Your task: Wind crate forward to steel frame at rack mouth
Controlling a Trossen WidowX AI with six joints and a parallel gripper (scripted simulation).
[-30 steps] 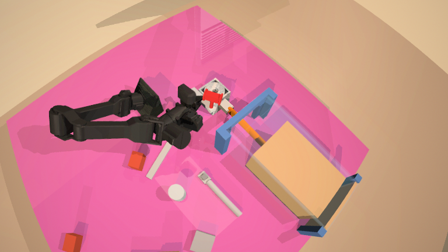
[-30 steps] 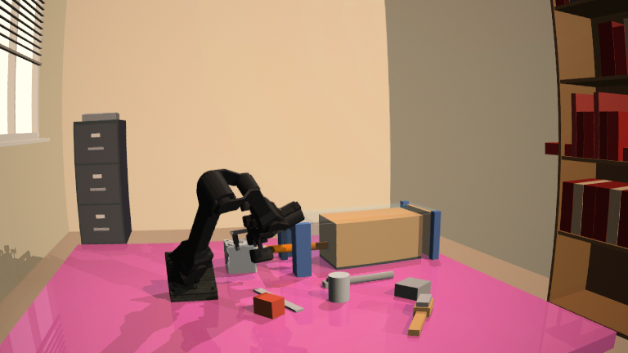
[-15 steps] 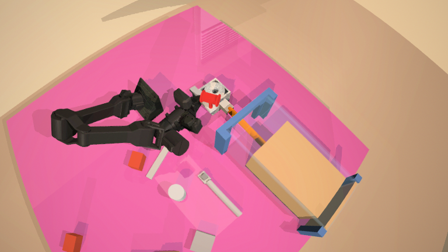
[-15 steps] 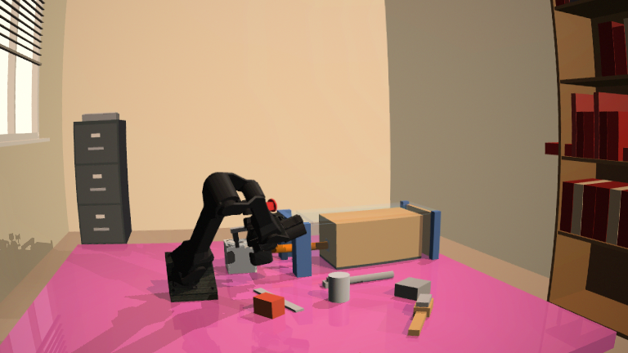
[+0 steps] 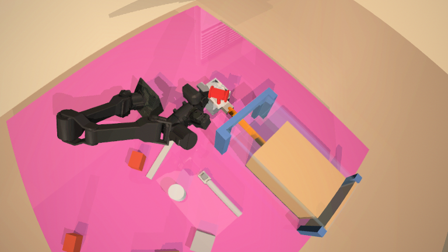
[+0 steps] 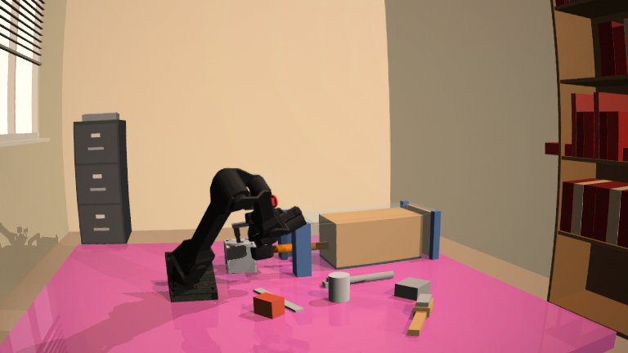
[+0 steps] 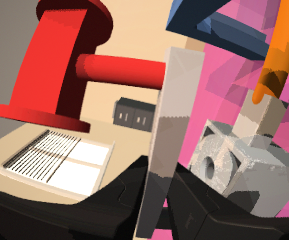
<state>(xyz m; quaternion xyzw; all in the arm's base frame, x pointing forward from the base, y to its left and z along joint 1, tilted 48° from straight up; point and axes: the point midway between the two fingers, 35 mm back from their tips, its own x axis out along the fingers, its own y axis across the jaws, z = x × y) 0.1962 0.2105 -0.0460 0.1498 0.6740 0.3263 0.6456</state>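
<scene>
The red knob lies 50 mm ahead of my gripper tip, 40 mm above it and 10 mm to the right of it. Also, from my gripper tip: blue steel frame (120 mm ahead, 60 mm to the left, 50 mm below); winch (130 mm below, 50 mm behind, 40 mm to the left); winch handle (10 mm to the right, 10 mm ahead, 10 mm above).
</scene>
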